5 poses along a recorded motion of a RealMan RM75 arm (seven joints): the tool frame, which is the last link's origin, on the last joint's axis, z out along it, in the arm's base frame.
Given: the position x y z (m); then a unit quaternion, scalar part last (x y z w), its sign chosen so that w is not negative.
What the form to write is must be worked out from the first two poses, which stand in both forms.
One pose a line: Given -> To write
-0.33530, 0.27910, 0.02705, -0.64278, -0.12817, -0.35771, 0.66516 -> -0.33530, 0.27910, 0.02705, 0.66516, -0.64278, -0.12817, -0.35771
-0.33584, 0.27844, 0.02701, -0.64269, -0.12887, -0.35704, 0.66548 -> -0.33584, 0.27844, 0.02701, 0.66548, -0.64269, -0.12887, -0.35704
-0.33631, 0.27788, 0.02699, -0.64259, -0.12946, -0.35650, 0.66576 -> -0.33631, 0.27788, 0.02699, 0.66576, -0.64259, -0.12946, -0.35650
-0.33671, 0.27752, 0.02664, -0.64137, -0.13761, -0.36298, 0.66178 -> -0.33671, 0.27752, 0.02664, 0.66178, -0.64137, -0.13761, -0.36298
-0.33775, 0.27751, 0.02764, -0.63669, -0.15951, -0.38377, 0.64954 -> -0.33775, 0.27751, 0.02764, 0.64954, -0.63669, -0.15951, -0.38377
